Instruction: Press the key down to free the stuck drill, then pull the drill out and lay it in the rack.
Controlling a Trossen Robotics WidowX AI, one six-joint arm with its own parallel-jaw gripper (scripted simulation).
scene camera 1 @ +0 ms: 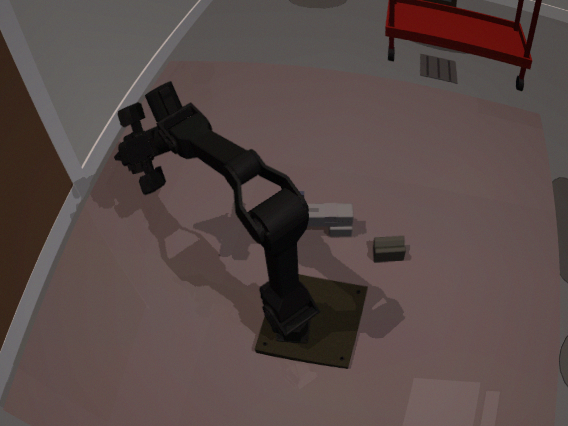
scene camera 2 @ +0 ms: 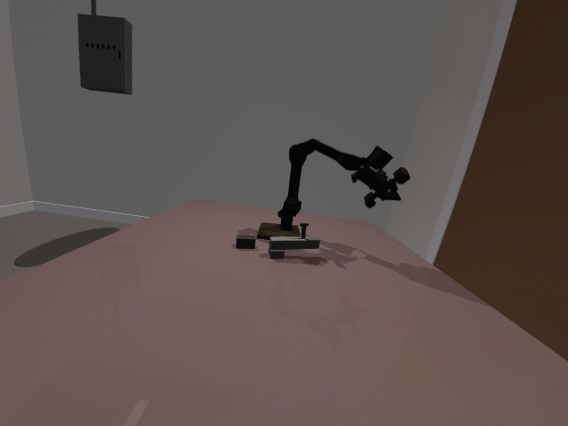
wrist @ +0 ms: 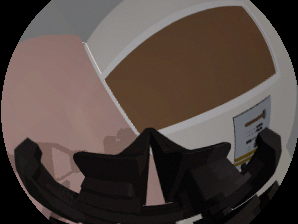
My gripper (scene camera 1: 115,157) is shut, holding nothing. Also in view: a rack (scene camera 1: 385,248) and a grey housing (scene camera 2: 277,245).
My gripper also shows in scene camera 2 (scene camera 2: 400,199) and in the wrist view (wrist: 149,131).
